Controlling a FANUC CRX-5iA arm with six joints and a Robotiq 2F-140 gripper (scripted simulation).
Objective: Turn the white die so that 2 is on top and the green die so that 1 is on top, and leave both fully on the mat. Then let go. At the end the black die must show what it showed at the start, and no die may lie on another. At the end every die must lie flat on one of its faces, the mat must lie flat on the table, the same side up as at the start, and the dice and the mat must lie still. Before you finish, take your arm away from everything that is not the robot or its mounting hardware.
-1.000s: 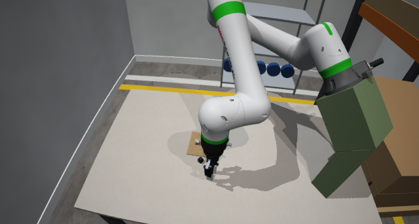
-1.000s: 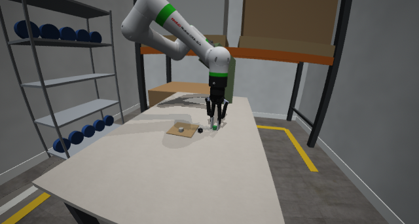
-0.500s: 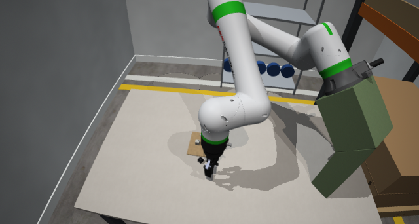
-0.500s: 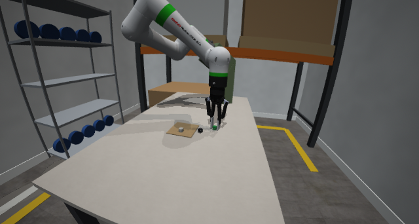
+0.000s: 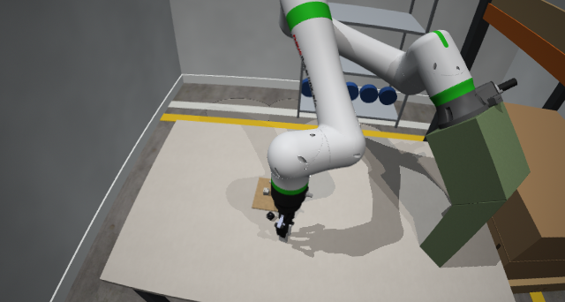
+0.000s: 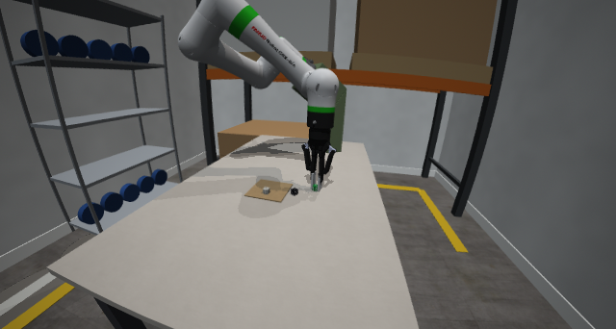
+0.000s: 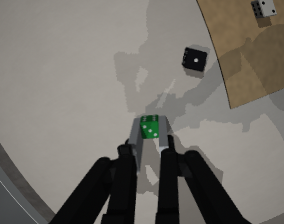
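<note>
My hand is 8 cm to the left of the black die, 4 cm short of it and 3 cm above it. The rest, counted from my hand: mat: 17 cm to the right, 3 cm below, 2 cm ahead; green die: 3 cm below; white die: 18 cm to the right, 5 cm ahead, 2 cm below.
</note>
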